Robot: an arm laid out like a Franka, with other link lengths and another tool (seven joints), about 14 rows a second.
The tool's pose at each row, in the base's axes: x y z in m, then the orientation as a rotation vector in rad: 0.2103, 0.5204, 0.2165, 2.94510, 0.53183, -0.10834; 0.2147, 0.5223, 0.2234, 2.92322, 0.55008, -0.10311; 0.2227, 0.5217, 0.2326, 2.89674, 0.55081, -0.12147; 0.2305, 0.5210, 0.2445, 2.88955, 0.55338, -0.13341; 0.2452, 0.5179, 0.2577, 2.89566, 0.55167, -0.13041; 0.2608, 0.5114, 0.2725, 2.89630, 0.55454, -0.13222
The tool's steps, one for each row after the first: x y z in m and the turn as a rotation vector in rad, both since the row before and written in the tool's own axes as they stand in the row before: 0.0041, 0.0007, -0.0073, -0.01933, 0.00070, -0.01369; 0.0063, 0.0049, -0.0092, -0.02255, -0.01709, -0.00397; 0.0056, 0.0056, -0.0119, -0.00460, -0.00898, -0.00313; 0.0109, 0.0106, -0.0130, 0.00515, 0.00302, 0.00186; 0.0104, 0.0142, -0.0139, 0.00133, -0.00077, -0.00198
